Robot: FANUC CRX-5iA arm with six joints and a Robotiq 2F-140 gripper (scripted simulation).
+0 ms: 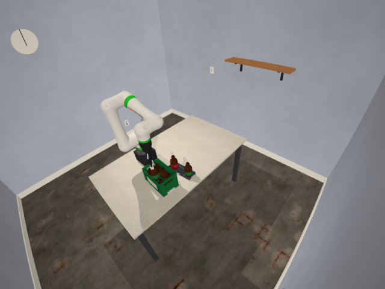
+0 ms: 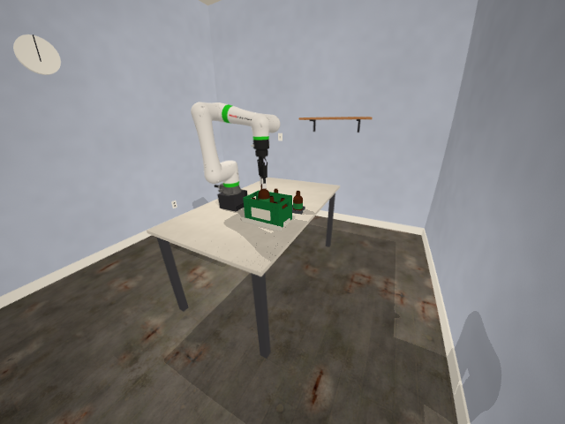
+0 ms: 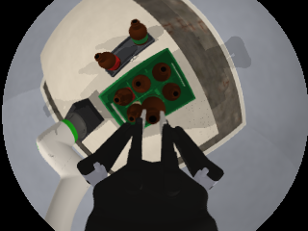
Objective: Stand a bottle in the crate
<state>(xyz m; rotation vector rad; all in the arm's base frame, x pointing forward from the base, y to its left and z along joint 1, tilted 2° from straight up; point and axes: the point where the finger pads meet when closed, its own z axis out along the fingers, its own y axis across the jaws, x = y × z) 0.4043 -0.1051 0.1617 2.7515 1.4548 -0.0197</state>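
Now: hand 40 mm to the right of the green crate and 200 mm above it. Round my hand: dark tray: 270 mm to the left, 270 mm below.
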